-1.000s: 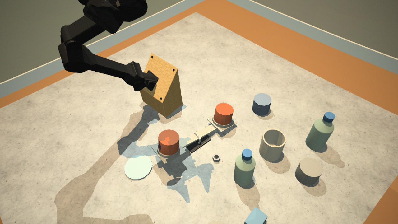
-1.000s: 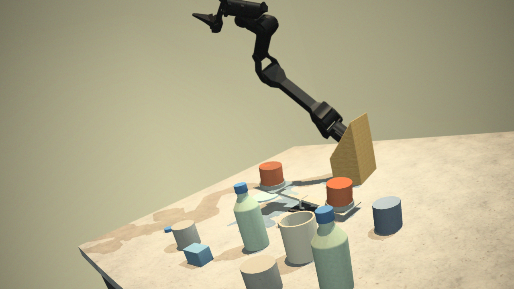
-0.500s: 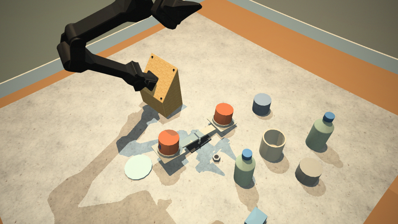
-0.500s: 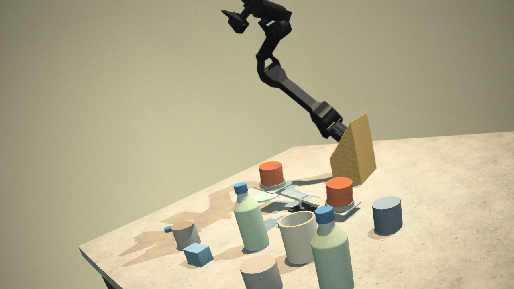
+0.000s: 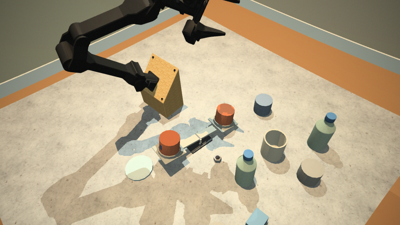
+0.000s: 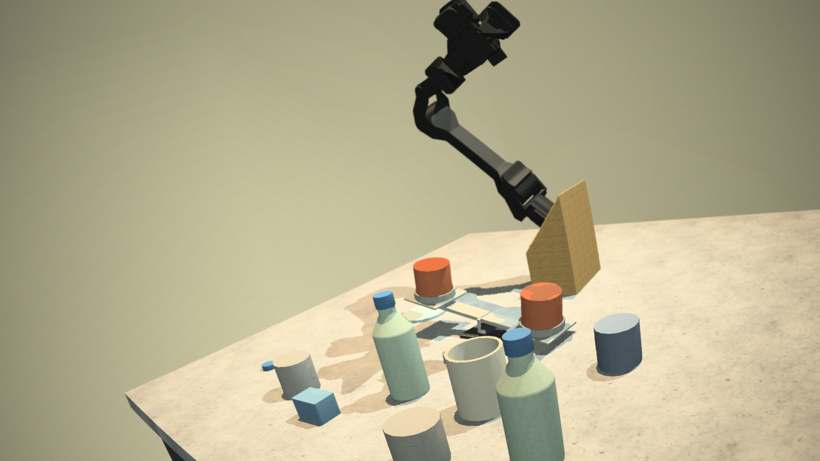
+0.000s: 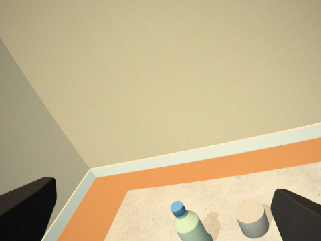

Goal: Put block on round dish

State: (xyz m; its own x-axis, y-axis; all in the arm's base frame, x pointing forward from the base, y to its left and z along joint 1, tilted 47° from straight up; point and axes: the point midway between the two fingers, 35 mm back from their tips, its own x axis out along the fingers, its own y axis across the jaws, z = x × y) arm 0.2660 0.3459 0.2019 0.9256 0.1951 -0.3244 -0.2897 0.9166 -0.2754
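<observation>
My gripper tip is now 30 mm past the pale green block, 20 mm to the right of it and 450 mm above it. From my gripper tip the other things lie so: beige cup: 190 mm ahead, 50 mm to the left, 450 mm below; then nut: 70 mm ahead, 120 mm to the right, 490 mm below; then blue-grey cylinder: 40 mm ahead, 170 mm to the left, 460 mm below.
</observation>
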